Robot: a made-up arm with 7 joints.
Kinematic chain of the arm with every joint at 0, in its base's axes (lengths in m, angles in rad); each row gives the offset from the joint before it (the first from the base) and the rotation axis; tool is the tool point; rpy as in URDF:
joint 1: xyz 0 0 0.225 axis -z
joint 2: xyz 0 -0.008 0.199 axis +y
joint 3: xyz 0 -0.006 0.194 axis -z
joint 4: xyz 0 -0.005 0.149 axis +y
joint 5: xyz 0 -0.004 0.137 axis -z
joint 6: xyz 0 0 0.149 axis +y
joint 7: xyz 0 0 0.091 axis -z
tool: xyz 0 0 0 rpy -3.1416 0 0
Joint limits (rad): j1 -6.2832..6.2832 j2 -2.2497..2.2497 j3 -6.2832..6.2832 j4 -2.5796..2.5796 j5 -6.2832..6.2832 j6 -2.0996..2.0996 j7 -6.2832..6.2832
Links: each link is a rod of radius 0.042 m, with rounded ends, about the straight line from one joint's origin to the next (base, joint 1, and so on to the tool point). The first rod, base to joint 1, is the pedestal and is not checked.
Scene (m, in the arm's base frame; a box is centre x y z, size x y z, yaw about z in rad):
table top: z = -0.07
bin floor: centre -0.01 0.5 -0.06 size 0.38 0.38 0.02 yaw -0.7
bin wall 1: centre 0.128 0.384 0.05 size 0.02 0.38 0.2 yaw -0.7
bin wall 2: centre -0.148 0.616 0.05 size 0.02 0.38 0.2 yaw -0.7
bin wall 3: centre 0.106 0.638 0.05 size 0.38 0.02 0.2 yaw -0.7
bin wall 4: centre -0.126 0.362 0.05 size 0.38 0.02 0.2 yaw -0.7
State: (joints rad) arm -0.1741 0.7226 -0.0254 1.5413 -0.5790 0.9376 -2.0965
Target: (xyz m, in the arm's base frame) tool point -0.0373 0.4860 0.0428
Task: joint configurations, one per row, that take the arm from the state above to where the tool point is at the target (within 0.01 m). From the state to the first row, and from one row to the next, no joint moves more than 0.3 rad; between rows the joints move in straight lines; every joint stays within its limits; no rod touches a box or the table.
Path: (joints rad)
1: -0.3471 0.7876 -0.1375 1.4991 -0.5645 0.8546 -1.8594
2: -0.5202 0.8527 -0.2495 1.4569 -0.5500 0.7716 -1.6222
3: -0.6932 0.9177 -0.3616 1.4147 -0.5355 0.6887 -1.3851
4: -0.9257 1.2045 -0.3732 1.2427 -0.5789 0.6436 -1.6222
5: -1.1581 1.4913 -0.3848 1.0708 -0.6224 0.5985 -1.8594
6: -1.3906 1.7781 -0.3964 0.8989 -0.6658 0.5533 -2.0965

